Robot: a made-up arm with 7 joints. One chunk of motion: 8 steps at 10 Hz.
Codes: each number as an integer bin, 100 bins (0 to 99) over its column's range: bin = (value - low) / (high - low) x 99, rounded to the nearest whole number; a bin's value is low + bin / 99 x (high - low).
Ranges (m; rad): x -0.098..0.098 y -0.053..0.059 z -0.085..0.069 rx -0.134..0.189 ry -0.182..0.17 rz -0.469..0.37
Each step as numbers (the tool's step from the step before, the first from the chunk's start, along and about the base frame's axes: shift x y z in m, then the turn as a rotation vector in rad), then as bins.
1 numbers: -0.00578 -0.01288 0.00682 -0.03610 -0.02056 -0.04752
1 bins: 47 35 59 30 45 50
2 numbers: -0.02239 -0.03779 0.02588 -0.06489 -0.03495 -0.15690
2 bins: 38 13 71 21 41 37
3 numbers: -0.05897 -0.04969 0.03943 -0.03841 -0.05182 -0.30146
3 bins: 20 3 80 29 37 20
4 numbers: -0.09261 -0.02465 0.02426 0.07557 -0.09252 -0.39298
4 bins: 3 25 70 64 25 9
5 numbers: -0.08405 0.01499 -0.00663 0.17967 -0.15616 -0.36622
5 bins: 7 60 50 96 7 12
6 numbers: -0.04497 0.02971 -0.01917 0.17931 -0.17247 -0.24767
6 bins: 27 73 42 96 3 26
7 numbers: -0.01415 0.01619 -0.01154 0.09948 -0.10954 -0.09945
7 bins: 42 61 47 72 20 44
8 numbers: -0.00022 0.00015 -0.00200 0.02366 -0.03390 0.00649
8 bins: 49 47 53 48 42 56
